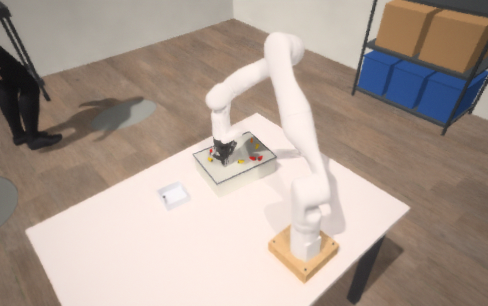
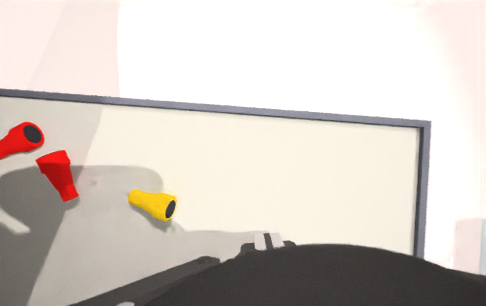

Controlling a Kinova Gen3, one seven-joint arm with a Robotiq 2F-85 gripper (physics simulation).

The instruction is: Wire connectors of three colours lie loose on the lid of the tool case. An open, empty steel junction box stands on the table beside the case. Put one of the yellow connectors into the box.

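Where they show: gripper, between the fingertips: (image 1: 225, 164); arm's base, origin of its link: (image 1: 303, 248).
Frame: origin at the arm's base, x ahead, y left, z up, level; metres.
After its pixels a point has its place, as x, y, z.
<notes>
The tool case (image 1: 243, 183) @(0.396, -0.003, -0.029) (image 2: 300, 165) @(0.422, 0.055, 0.039) has a pale lid with a dark raised edge. One yellow connector (image 1: 241, 161) @(0.448, -0.027, 0.047) (image 2: 152, 204) @(0.451, -0.023, 0.052) lies on its side on the lid. A second yellow connector (image 1: 210, 159) @(0.528, 0.080, 0.050) lies on the far side of the gripper from it, and a third yellow connector (image 1: 257, 146) @(0.492, -0.138, 0.049) lies farther back. My gripper (image 1: 225, 163) @(0.470, 0.040, 0.047) (image 2: 267, 251) @(0.470, 0.040, 0.047) is shut with nothing between its fingertips, at the lid between the first two; its height above the lid is hard to tell. The junction box (image 1: 178, 203) @(0.448, 0.274, -0.034), pale and open, stands left of the case with a small dark spot on its wall.
Two red connectors (image 1: 252, 158) @(0.439, -0.077, 0.047) (image 2: 59, 172) @(0.439, -0.076, 0.051) lie close together beside the first yellow one. Another red connector (image 1: 211, 150) @(0.564, 0.055, 0.063) lies near the gripper, and an orange connector (image 1: 252, 140) @(0.538, -0.141, 0.050) lies near the back edge. The arm's wooden base (image 1: 304, 271) @(-0.067, 0.052, 0.000) is on the table (image 1: 210, 250) @(0.197, 0.261, -0.053).
</notes>
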